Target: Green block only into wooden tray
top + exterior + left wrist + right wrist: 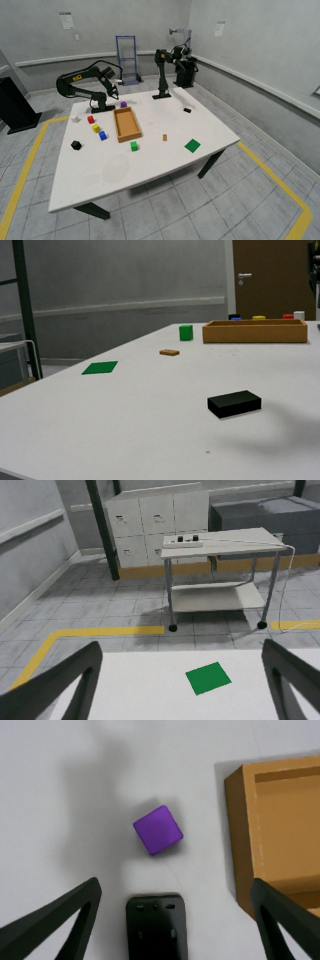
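My right gripper is now 460 mm short of the green block, 20 mm to the left of it and 90 mm above it. Round my right hand: wooden tray 230 mm ahead, 10 mm to the right, 100 mm below; red block 90 mm ahead, 240 mm to the right, 90 mm below; purple block 40 mm to the left, 90 mm below.
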